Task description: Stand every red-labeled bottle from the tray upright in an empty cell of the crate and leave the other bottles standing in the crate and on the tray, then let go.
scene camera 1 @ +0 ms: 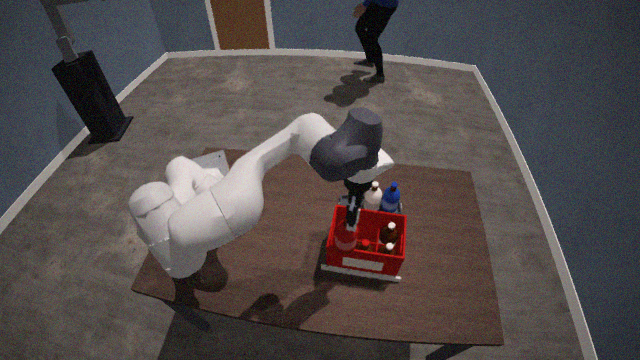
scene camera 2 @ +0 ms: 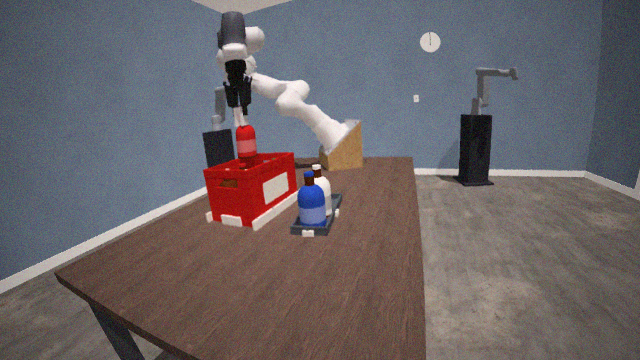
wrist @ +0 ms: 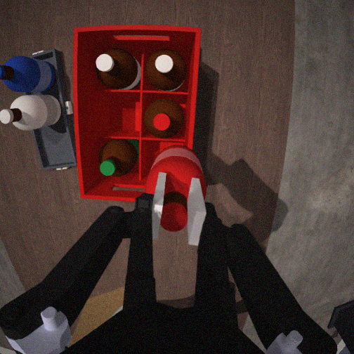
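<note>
My gripper [scene camera 1: 352, 224] [scene camera 2: 241, 120] [wrist: 176, 188] is shut on the neck of a red bottle [scene camera 1: 345, 239] [scene camera 2: 245, 143] [wrist: 175, 170] with a paler red label. It holds the bottle roughly upright over the arm-side end of the red crate [scene camera 1: 394, 265] [scene camera 2: 239, 200] [wrist: 78, 115]. Its base is near rim height and overlaps the corner cell beside the green-capped brown bottle [wrist: 120, 156] in the wrist view. Two white-capped brown bottles [wrist: 120, 70] [wrist: 169, 75] and a red-capped brown bottle [wrist: 162, 106] stand in the crate. The middle tray-side cell is empty.
A blue bottle [scene camera 1: 390, 201] [scene camera 2: 311, 200] [wrist: 37, 74] and a white bottle [scene camera 1: 372, 200] [scene camera 2: 325, 195] [wrist: 42, 111] stand on the grey tray [scene camera 2: 300, 230] [wrist: 56, 147] beside the crate. A person [scene camera 1: 372, 32] stands in the background beyond the table [scene camera 1: 440, 300].
</note>
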